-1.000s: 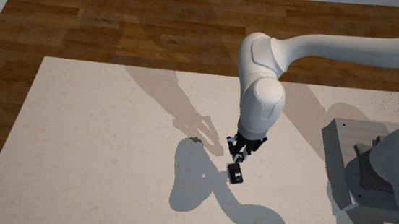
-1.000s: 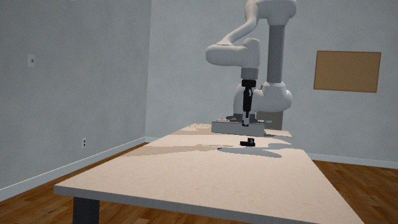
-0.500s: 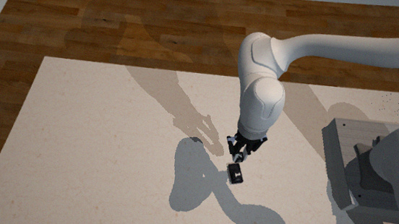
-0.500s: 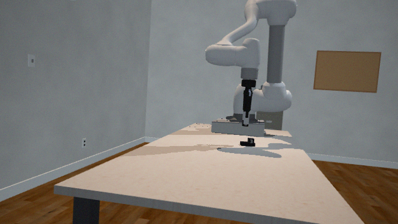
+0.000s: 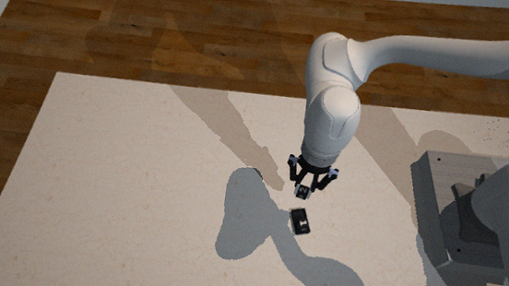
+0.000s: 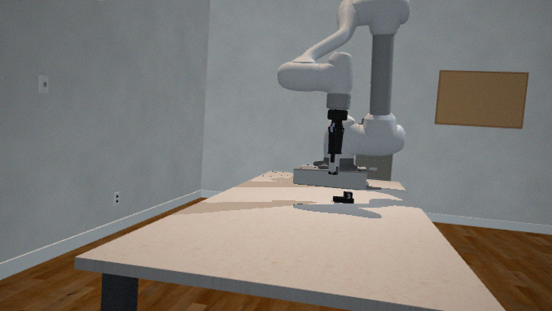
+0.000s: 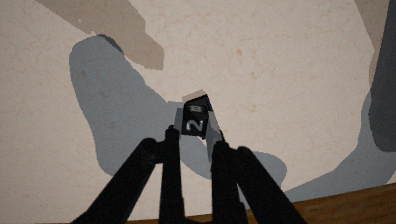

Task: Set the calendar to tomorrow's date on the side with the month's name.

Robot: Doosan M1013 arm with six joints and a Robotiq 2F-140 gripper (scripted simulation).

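The black tray lies 14 cm below my hand, 4 cm to the left of it and 2 cm behind it. The rest, counted from my hand: black cube 3 cm below.
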